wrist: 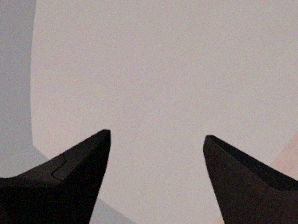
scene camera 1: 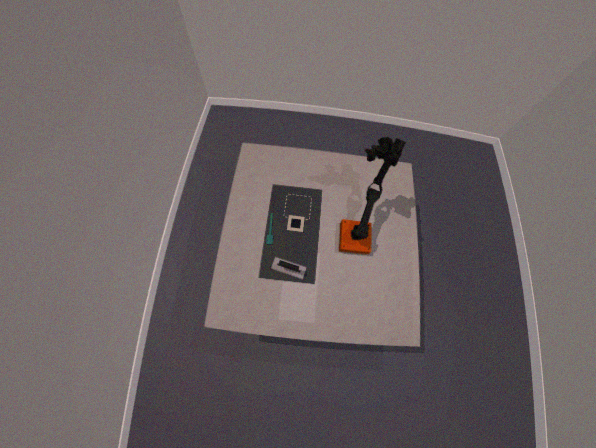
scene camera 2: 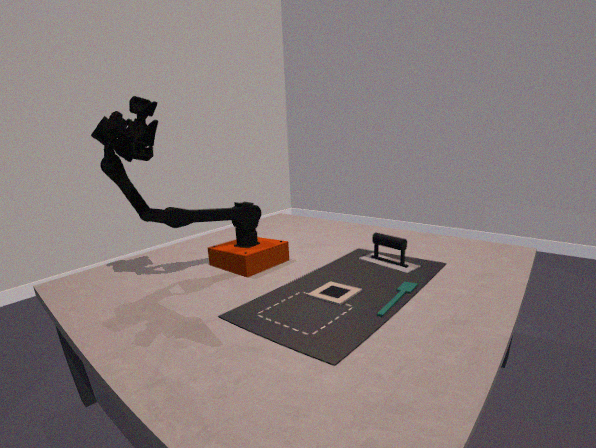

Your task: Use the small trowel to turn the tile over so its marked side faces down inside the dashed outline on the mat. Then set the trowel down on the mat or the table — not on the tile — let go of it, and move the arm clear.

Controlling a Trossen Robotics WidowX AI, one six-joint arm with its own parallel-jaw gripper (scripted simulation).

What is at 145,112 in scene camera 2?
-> The gripper.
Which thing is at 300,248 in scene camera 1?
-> A dark mat.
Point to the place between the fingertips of the gripper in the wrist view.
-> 158,139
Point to a tile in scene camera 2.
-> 332,292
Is the gripper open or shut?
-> Open.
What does the gripper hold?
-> Nothing.
